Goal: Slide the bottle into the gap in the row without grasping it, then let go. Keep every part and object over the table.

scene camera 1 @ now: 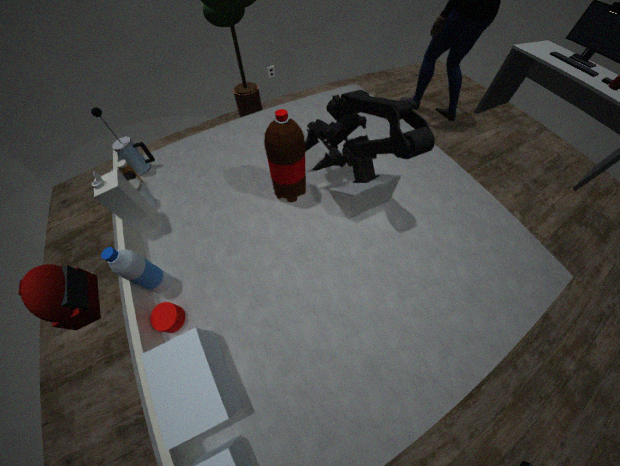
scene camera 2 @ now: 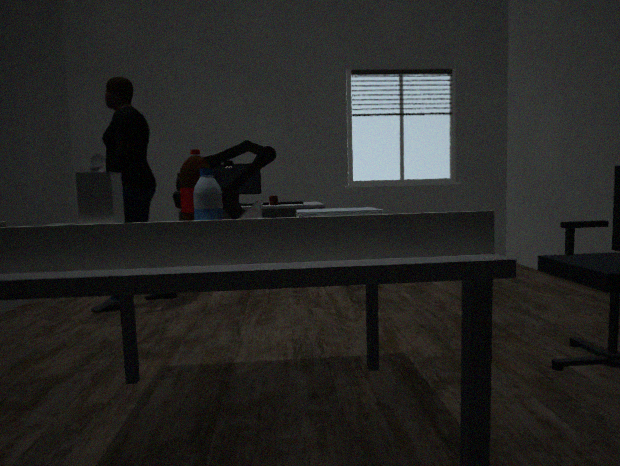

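Pixels of known places: gripper, fingertip midpoint: [scene camera 1: 307,161]; arm's base, origin of the base link: [scene camera 1: 366,179] [scene camera 2: 241,217].
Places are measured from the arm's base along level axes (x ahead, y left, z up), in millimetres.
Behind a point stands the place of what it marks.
Observation:
A large brown bottle [scene camera 1: 284,145] @(y -110, x 231, z 181 mm) [scene camera 2: 192,167] @(y -161, x 253, z 183 mm) with a red cap and red label stands upright on the table [scene camera 1: 350,280] @(y 214, x 254, z -57 mm), away from the row. My gripper [scene camera 1: 313,155] @(y -163, x 123, z 27 mm) is open and empty, low over the table just behind and beside the brown bottle in scene camera 1. In scene camera 2 the bottles mostly hide it. The row runs along the low wall [scene camera 1: 131,320] @(y 1, x 767, z 43 mm) [scene camera 2: 350,238] @(y 202, x 802, z -8 mm): a tall pale box [scene camera 1: 112,192] @(y -308, x 668, z 144 mm) [scene camera 2: 95,197] @(y -350, x 708, z 101 mm), then a gap, a clear bottle [scene camera 1: 145,273] @(y -81, x 688, z 59 mm) [scene camera 2: 207,192] @(y -108, x 738, z 104 mm) with blue cap and label, a red can [scene camera 1: 167,317] @(y 20, x 709, z -12 mm) and a white box [scene camera 1: 185,385] @(y 202, x 704, z 53 mm).
A jug [scene camera 1: 133,155] @(y -615, x 616, z 33 mm) with a black handle and a slim bottle [scene camera 1: 142,189] @(y -420, x 630, z 22 mm) stand at the far end of the row. A grey tapered block [scene camera 1: 363,197] @(y 65, x 87, z 36 mm) is beneath the arm's base. Another white box [scene camera 1: 218,459] @(y 354, x 726, z 23 mm) shows at the near end. A person [scene camera 1: 451,45] [scene camera 2: 125,140] stands beyond the table.

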